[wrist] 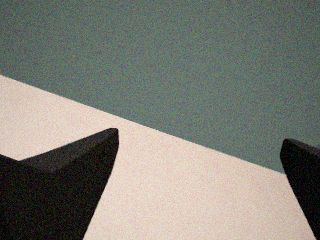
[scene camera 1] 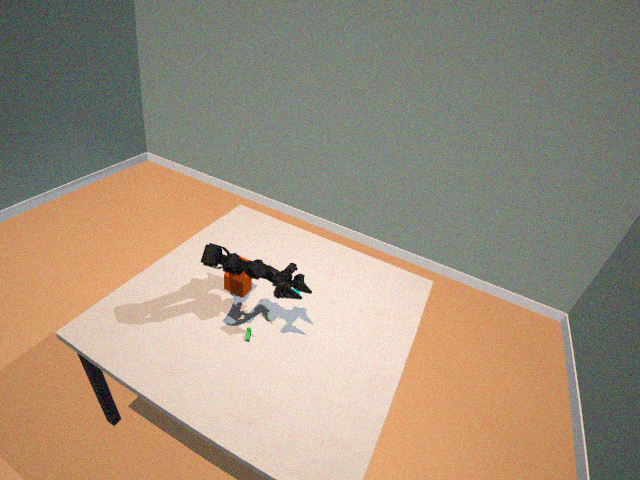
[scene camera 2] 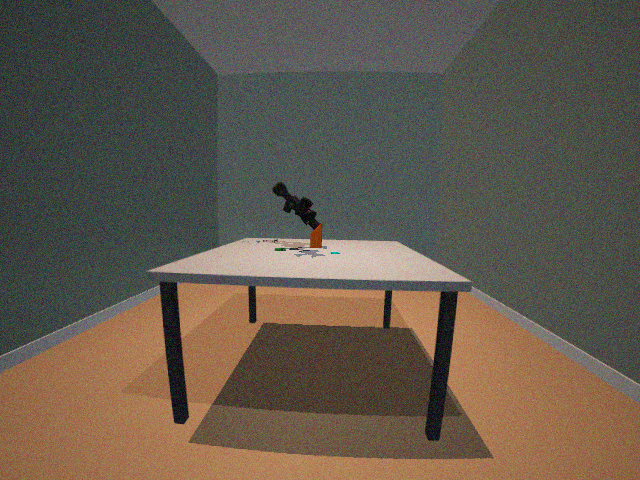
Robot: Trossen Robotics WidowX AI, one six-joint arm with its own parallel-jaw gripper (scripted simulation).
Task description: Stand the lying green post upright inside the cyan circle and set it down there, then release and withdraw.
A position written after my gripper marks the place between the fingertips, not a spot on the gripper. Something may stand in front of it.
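Observation:
My gripper (scene camera 1: 307,295) holds nothing and is open; it is also visible in the wrist view (wrist: 200,142).

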